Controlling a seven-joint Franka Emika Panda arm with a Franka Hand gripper.
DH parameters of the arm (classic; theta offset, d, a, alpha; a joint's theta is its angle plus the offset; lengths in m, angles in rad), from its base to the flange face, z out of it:
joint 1: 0 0.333 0 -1.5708
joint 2: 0 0 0 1.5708
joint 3: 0 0.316 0.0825 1.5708
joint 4: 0 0 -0.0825 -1.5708
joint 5: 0 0.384 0 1.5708
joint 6: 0 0 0.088 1.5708
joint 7: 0 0.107 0 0
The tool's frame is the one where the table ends.
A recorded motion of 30 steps. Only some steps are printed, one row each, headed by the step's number.
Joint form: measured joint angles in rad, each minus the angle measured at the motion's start. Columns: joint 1, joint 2, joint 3, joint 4, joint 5, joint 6, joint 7.
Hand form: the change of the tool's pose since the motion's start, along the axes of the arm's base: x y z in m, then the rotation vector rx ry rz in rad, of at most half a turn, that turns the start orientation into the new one. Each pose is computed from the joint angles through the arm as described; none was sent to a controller.
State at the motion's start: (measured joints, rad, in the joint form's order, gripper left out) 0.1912 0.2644 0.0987 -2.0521 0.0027 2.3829 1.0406
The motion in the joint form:
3: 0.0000 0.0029 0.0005 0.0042 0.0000 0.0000 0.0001
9: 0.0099 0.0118 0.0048 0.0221 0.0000 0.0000 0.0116
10: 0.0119 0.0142 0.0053 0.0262 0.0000 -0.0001 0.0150
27: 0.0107 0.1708 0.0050 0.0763 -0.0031 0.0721 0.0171
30: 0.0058 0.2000 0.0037 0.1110 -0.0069 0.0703 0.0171
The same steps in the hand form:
3: 0.0011 0.0006 0.0001 0.0008 -0.0012 0.0003
9: 0.0037 0.0100 0.0027 0.0061 -0.0088 0.0024
10: 0.0044 0.0117 0.0030 0.0071 -0.0100 0.0013
27: 0.0198 0.0152 -0.0642 0.0096 0.0259 -0.0047
30: 0.0296 0.0137 -0.0682 0.0104 0.0221 -0.0094

